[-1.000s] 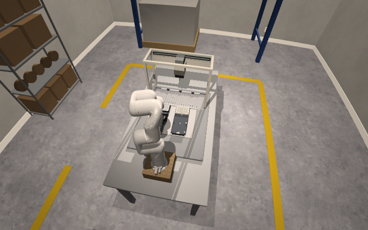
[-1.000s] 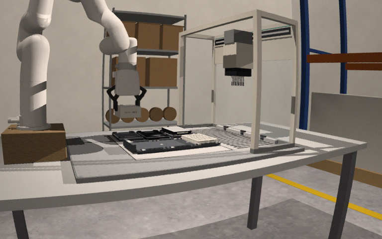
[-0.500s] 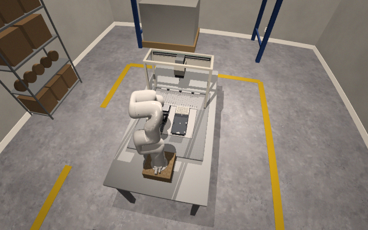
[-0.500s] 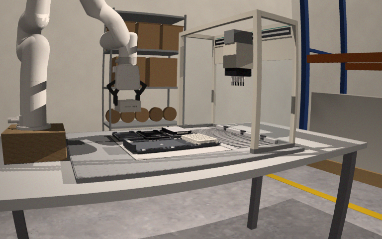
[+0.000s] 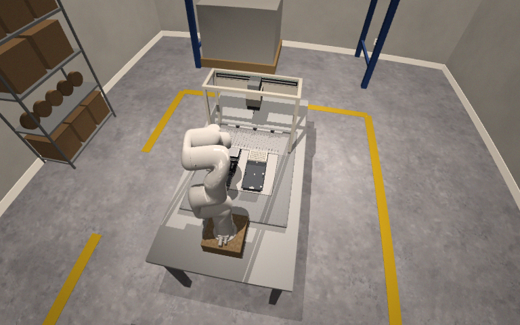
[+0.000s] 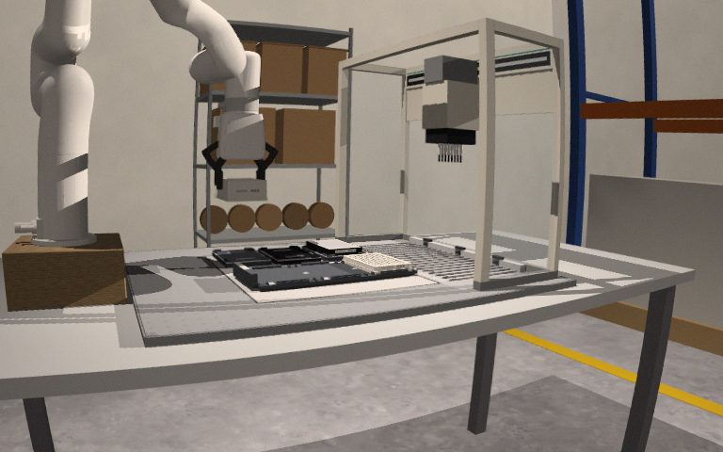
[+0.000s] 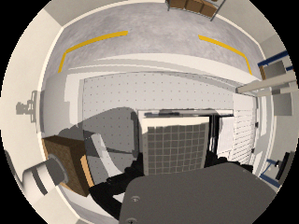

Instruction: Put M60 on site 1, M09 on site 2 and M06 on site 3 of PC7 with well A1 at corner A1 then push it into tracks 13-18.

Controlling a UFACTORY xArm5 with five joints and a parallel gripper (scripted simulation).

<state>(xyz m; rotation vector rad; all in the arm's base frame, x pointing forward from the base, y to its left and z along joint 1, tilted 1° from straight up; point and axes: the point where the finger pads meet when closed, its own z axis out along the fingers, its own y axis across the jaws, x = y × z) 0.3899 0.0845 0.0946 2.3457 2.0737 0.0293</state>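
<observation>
The carrier PC7 is 22 cm to the right of my hand, 15 cm below it and 9 cm ahead of it. The rest, counted from my hand: plate nest S2: 16 cm below, 11 cm ahead, 2 cm to the right; dark nest S1: 16 cm below; 96-well plate M06: 23 cm to the right, 20 cm ahead, 15 cm below.
</observation>
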